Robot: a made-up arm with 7 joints.
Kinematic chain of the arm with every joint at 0, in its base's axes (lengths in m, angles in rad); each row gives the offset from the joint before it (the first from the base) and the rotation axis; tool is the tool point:
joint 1: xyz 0 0 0.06 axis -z
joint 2: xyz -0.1 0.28 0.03 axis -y
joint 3: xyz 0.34 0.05 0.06 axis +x
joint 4: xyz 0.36 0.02 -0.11 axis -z
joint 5: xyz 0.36 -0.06 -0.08 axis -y
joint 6: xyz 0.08 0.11 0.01 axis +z
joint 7: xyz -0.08 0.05 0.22 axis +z
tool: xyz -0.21 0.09 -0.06
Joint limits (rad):
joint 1: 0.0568..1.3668
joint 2: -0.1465..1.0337
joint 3: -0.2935..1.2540
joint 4: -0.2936..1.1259
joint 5: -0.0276..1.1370
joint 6: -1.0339..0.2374
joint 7: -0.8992..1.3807
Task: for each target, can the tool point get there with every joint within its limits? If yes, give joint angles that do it. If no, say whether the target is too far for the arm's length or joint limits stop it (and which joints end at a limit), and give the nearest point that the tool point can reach.
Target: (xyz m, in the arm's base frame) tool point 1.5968 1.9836 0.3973
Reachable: no: too far | nearest point 1.0897 0.7723 0.3123 | short by 1.316 m
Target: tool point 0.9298 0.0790 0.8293
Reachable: yes | joints 0.6598 0.6978 0.0742 0.2505 0.7081 -0.6529 -0.5756
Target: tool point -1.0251 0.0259 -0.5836
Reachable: no: joint limits stop it (at a limit: joint 1, joint 2, joint 3, joint 4, joint 5, joint 6) | nearest point 0.2072 -0.5045 -0.1163 | short by 1.421 m
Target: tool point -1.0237 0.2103 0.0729
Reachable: no: joint limits stop it (at a limit: joint 1, joint 2, joint 4, joint 5, joint 6, joint 7) | nearest point 0.0796 -0.1545 0.7423 | short by 1.341 m
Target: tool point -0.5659 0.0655 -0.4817
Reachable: no: joint limits stop it (at a limit: joint 1, joint 2, joint 3, joint 4, joint 5, joint 6) | nearest point 0.2101 -0.5055 -0.1247 | short by 1.027 m
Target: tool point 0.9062 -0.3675 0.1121
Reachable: yes | joints 1.1071 0.0210 0.5348 0.0665 0.8581 -0.4998 0.4519
